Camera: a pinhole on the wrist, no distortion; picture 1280 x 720 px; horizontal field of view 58.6 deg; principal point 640.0 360.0 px. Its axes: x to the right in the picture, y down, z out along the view. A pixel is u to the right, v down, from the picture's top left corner.
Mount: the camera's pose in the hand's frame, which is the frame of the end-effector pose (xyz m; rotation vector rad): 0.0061 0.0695 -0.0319 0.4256 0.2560 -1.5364
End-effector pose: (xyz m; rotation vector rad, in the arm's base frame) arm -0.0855 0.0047 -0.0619 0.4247 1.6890 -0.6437
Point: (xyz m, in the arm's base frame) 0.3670 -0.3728 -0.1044
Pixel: 287 418
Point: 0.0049 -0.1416 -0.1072
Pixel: 776 617
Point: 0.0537 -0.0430 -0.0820
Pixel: 260 397
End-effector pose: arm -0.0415 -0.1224 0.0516 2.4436 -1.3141 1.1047
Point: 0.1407 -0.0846 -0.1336
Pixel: 906 132
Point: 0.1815 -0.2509 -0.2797
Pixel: 388 316
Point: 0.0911 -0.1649 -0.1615
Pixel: 553 192
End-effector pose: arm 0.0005 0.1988 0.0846 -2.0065 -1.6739 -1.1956
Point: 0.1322 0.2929 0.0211
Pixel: 79 576
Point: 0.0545 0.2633 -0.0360
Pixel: 604 184
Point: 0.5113 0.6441 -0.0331
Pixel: outside the picture
